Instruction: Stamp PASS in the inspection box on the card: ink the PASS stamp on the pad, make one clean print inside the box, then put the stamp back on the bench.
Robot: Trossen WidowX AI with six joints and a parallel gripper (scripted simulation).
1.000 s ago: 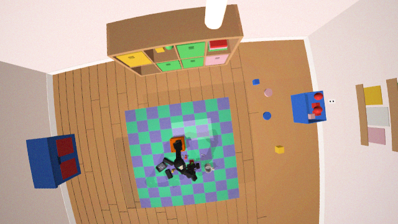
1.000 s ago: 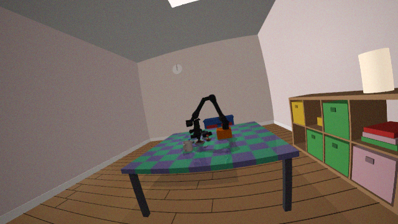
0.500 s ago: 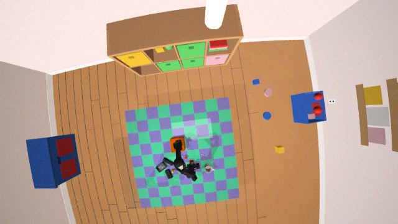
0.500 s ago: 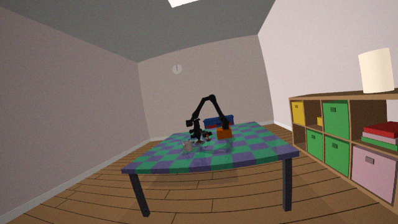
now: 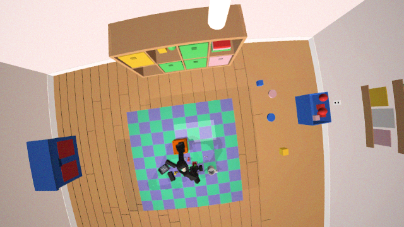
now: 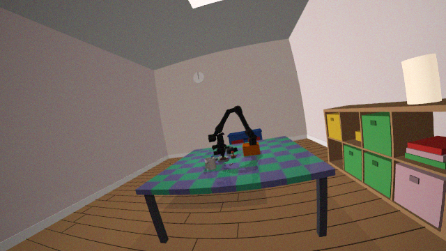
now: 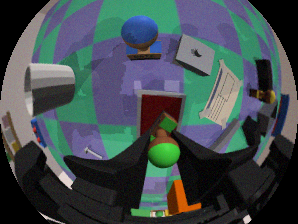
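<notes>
Now: the green-knobbed stamp right at my gripper tip. From my gripper tip the other things lie so: red ink pad: 30 mm below; red-knobbed stamp: 80 mm behind, 60 mm to the right, 20 mm below; blue-knobbed stamp: 100 mm ahead, 20 mm to the left, 20 mm below.
</notes>
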